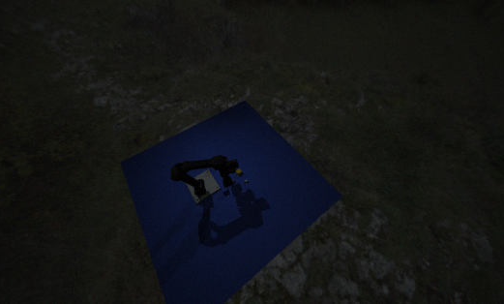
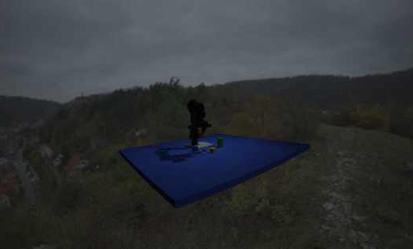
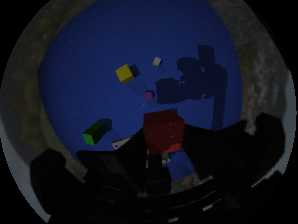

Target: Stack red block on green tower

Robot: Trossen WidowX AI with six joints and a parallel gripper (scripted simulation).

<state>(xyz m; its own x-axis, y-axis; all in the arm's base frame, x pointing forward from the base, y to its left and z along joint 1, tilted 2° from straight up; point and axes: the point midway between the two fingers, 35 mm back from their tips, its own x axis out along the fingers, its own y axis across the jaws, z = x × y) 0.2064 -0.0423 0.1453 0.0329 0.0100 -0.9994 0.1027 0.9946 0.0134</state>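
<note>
The yellow block lies 120 mm ahead of my gripper tip, 50 mm to the left of it and 100 mm below it. Round my gripper tip: red block: 10 mm above.
</note>
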